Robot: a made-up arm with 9 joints. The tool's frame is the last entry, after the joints. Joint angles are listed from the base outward.
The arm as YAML. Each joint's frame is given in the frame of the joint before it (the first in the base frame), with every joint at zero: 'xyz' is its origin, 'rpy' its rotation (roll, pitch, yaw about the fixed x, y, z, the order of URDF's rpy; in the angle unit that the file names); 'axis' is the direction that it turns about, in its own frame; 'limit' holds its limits. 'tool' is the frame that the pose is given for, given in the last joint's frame.
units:
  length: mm
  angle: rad
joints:
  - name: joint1
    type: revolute
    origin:
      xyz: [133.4, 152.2, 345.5]
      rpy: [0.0, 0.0, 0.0]
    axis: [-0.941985, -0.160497, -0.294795]
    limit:
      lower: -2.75
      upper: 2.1
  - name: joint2
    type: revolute
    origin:
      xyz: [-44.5, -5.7, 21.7]
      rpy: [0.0, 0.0, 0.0]
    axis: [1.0, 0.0, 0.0]
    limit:
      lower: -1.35
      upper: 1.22
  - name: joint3
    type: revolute
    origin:
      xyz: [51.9, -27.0, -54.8]
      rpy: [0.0, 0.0, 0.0]
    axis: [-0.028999, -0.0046, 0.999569]
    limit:
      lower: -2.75
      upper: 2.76
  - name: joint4
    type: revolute
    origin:
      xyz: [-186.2, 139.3, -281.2]
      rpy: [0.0, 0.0, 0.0]
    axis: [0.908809, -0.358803, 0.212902]
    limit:
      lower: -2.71
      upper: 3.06
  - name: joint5
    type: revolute
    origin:
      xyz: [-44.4, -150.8, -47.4]
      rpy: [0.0, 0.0, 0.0]
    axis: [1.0, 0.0, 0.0]
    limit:
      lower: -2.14
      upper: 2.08
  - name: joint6
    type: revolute
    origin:
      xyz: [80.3, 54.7, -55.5]
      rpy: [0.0, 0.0, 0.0]
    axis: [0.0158, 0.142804, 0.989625]
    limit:
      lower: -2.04
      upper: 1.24
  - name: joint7
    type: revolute
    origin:
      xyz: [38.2, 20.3, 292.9]
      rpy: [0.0, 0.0, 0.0]
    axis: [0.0, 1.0, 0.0]
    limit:
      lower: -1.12
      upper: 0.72
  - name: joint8
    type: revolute
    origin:
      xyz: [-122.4, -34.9, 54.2]
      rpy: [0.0, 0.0, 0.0]
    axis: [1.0, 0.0, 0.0]
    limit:
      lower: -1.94
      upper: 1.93
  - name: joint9
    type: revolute
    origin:
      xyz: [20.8, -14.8, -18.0]
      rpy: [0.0, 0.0, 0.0]
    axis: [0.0, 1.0, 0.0]
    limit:
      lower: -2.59
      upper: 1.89
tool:
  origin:
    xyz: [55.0, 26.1, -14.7]
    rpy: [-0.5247, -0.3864, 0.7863]
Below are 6 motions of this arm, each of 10 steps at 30 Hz.
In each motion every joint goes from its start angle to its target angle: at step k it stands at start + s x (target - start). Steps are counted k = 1, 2, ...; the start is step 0. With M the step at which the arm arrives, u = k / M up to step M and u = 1 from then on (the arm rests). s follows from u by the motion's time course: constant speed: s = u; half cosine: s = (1 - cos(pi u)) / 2; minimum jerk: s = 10 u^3 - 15 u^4 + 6 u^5.
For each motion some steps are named. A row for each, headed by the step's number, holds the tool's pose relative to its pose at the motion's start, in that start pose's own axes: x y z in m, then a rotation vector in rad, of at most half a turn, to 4 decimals.
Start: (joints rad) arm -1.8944 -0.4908 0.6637 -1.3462 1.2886 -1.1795 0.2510 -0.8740 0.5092
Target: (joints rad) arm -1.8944 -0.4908 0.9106 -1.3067 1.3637 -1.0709 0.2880 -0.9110 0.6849
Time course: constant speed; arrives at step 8
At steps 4, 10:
4: 0.0175 -0.0391 -0.0182 -0.0388 -0.0080 0.1601
10: 0.0405 -0.0784 -0.0297 -0.0962 -0.0026 0.3156

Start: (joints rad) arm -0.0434 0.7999 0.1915 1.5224 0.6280 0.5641 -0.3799 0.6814 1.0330
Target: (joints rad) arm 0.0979 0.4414 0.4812 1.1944 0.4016 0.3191 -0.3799 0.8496 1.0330
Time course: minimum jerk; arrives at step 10
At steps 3, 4, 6, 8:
3: 0.0607 0.0047 0.0162 0.0373 0.0616 -0.1502
4: 0.1182 0.0026 0.0269 0.0679 0.1228 -0.2913
6: 0.2478 -0.0254 0.0336 0.1236 0.2789 -0.6184
8: 0.3291 -0.0613 0.0226 0.1502 0.4000 -0.8436

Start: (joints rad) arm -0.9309 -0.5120 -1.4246 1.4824 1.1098 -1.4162 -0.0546 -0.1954 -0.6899
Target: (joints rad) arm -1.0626 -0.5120 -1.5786 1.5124 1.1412 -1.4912 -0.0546 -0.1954 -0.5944
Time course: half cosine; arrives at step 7
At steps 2, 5, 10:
2: -0.0160 -0.0032 -0.0004 0.0063 0.0202 -0.0301
5: -0.0684 -0.0113 0.0001 0.0293 0.0833 -0.1290
10: -0.0840 -0.0129 0.0008 0.0367 0.1011 -0.1586

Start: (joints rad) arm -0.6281 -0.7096 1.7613 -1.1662 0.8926 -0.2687 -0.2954 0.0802 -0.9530
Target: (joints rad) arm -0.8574 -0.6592 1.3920 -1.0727 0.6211 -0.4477 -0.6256 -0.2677 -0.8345
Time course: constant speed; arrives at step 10
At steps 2, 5, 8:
2: 0.0003 0.0274 0.0116 -0.1310 -0.0220 0.0926
5: 0.0010 0.0702 0.0217 -0.3299 -0.0300 0.2327
8: 0.0025 0.1132 0.0232 -0.5296 -0.0081 0.3719

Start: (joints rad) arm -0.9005 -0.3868 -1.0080 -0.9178 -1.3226 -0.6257 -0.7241 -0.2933 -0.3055
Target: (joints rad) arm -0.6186 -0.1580 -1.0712 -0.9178 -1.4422 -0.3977 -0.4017 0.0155 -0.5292
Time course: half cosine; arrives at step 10
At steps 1, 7, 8, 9, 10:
1: 0.0013 -0.0005 -0.0005 0.0123 -0.0074 -0.0014
7: 0.0418 -0.0167 -0.0224 0.4001 -0.1701 -0.0712
8: 0.0479 -0.0189 -0.0267 0.4550 -0.1817 -0.0845
9: 0.0518 -0.0202 -0.0296 0.4899 -0.1875 -0.0933
10: 0.0532 -0.0206 -0.0306 0.5019 -0.1892 -0.0964

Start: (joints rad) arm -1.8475 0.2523 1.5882 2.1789 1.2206 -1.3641 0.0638 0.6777 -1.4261
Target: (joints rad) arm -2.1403 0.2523 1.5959 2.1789 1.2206 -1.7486 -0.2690 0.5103 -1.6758
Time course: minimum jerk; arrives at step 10
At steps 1, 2, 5, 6, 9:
1: 0.0005 0.0012 -0.0001 -0.0041 -0.0042 0.0027
2: 0.0031 0.0084 -0.0005 -0.0274 -0.0285 0.0188
5: 0.0207 0.0789 -0.0029 -0.2152 -0.2633 0.1822
6: 0.0240 0.1108 -0.0036 -0.2800 -0.3691 0.2583
9: 0.0233 0.1675 -0.0050 -0.3702 -0.5598 0.3957

